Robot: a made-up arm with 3 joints. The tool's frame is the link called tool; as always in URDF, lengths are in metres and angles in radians.
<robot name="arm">
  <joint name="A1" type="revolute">
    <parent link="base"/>
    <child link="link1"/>
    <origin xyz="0.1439 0.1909 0.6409" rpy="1.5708 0 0"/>
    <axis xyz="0 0 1"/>
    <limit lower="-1.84" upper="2.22" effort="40" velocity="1.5"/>
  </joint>
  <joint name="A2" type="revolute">
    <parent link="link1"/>
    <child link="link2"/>
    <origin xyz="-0.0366 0.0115 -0.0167" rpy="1.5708 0 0"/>
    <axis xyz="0 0 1"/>
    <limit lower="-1.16" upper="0.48" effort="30" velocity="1.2"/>
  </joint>
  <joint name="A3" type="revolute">
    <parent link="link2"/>
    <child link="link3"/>
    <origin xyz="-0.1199 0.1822 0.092" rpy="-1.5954 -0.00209 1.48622"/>
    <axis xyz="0 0 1"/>
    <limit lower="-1.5" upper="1.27" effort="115" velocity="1.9"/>
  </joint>
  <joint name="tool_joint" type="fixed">
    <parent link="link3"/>
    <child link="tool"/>
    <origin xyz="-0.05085 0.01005 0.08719" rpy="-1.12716 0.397 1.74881"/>
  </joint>
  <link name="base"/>
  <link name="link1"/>
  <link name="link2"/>
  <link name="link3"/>
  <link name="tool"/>
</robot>
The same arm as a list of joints. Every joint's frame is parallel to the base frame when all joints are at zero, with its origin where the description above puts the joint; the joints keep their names.
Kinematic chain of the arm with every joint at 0, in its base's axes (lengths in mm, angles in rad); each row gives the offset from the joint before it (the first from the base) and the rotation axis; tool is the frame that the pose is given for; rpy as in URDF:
A1: xyz 143.9 190.9 640.9 axis -y
A2: xyz -36.6 16.7 11.5 axis -z
A3: xyz -119.9 -182.2 -92.0 axis -0.99612 -0.084502 0.0246
tool: xyz -90.9 43.3 12.3 rpy -1.5365 -1.1157 0.4606
Joint limits (rad, base to tool): -1.8400..2.2200 -1.1600..0.4800 -1.5000..1.2700

